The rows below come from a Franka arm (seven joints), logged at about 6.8 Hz.
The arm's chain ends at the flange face. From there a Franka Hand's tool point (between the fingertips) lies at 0.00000 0.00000 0.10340 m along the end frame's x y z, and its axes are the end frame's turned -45 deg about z.
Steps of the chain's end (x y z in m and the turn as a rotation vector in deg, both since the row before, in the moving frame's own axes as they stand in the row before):
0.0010 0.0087 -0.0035 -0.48 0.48 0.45
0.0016 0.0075 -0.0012 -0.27 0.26 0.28
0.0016 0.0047 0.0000 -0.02 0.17 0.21
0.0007 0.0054 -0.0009 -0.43 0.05 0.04
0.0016 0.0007 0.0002 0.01 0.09 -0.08
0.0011 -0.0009 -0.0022 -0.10 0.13 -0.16
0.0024 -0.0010 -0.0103 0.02 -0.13 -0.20
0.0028 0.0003 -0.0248 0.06 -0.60 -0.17
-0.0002 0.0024 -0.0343 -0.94 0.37 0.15
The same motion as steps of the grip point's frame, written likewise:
-0.0054 0.0081 -0.0035 -0.68 0.00 0.45
-0.0042 0.0071 -0.0012 -0.37 -0.01 0.28
-0.0020 0.0047 0.0000 -0.13 0.11 0.21
-0.0038 0.0049 -0.0009 -0.34 -0.27 0.04
0.0008 0.0017 0.0002 -0.06 0.07 -0.08
0.0015 0.0004 -0.0022 -0.16 0.02 -0.16
0.0023 0.0008 -0.0103 0.11 -0.08 -0.20
0.0011 0.0014 -0.0248 0.47 -0.38 -0.17
-0.0026 0.0032 -0.0343 -0.93 -0.40 0.15

